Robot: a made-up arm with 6 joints.
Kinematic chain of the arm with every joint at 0, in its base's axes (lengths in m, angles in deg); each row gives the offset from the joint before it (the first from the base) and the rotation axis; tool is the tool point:
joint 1: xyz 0 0 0.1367 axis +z
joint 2: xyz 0 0 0 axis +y
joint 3: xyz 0 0 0.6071 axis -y
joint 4: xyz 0 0 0 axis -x
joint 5: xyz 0.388 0 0 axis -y
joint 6: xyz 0 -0.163 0 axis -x
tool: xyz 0 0 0
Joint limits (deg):
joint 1: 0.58..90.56
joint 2: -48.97..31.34
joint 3: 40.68..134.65
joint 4: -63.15..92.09
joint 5: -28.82..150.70
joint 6: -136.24..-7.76
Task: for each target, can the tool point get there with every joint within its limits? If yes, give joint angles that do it. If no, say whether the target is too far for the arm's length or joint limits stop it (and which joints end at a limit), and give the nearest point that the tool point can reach.
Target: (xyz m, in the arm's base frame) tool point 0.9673 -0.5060 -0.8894
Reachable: no: too far | nearest point 0.7229 -0.0663 0.5747 | short by 1.548 m
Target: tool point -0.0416 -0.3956 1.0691
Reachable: yes | joints 64.15 -23.97 71.45 34.07 59.74 -109.28
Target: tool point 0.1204 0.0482 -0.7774
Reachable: no: joint limits stop it (at a limit: joint 1, joint 2, joint 3) | nearest point 0.0228 -0.8348 0.3487 | short by 1.434 m
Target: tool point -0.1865 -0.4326 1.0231
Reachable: yes | joints 55.95 -36.61 48.06 57.47 65.60 -121.27
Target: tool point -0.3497 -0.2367 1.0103
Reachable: yes | joints 12.52 -11.16 116.28 17.70 13.66 -77.11
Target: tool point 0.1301 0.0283 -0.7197
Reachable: no: joint limits stop it (at a limit: joint 1, joint 2, joint 3) | nearest point 0.0246 -0.8348 0.3489 | short by 1.378 m
